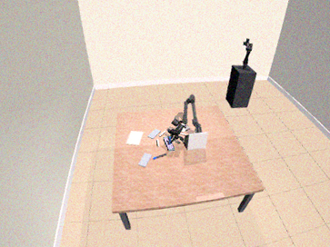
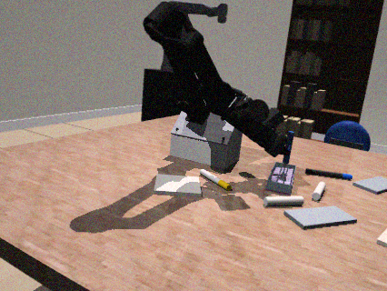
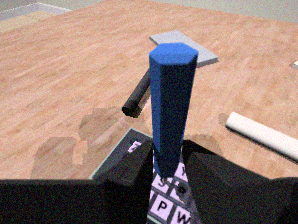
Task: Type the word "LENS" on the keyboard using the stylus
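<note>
Right now the blue stylus is 20 mm below my gripper tip. Also, from my gripper tip: yellow-tipped marker: 120 mm behind, 190 mm to the right, 70 mm below; white sheet: 350 mm ahead, 170 mm to the right, 70 mm below; blue pen: 140 mm ahead, 130 mm to the left, 70 mm below.
</note>
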